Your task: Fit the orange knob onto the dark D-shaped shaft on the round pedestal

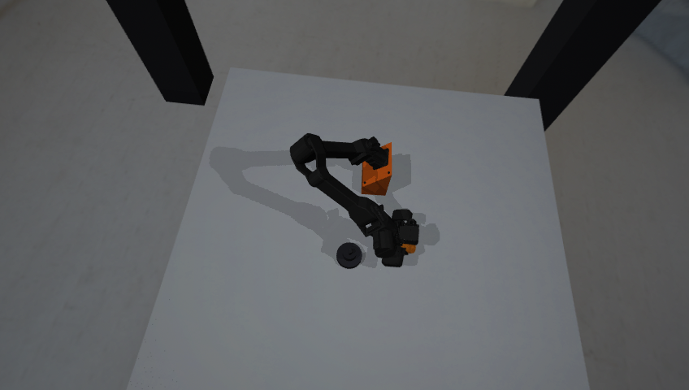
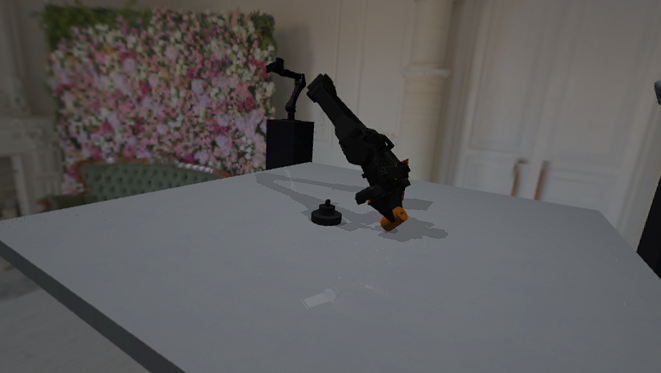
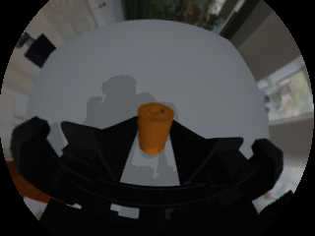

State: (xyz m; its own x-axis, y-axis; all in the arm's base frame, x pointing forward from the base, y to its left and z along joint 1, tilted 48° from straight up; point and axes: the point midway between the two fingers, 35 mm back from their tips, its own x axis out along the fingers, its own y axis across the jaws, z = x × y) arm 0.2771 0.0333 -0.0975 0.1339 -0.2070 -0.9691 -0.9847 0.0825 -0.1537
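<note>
My gripper tip is now 10 mm to the left of the orange knob. From my gripper tip the other things lie so: dark round pedestal 40 mm ahead, 190 mm to the right, 10 mm below.
</note>
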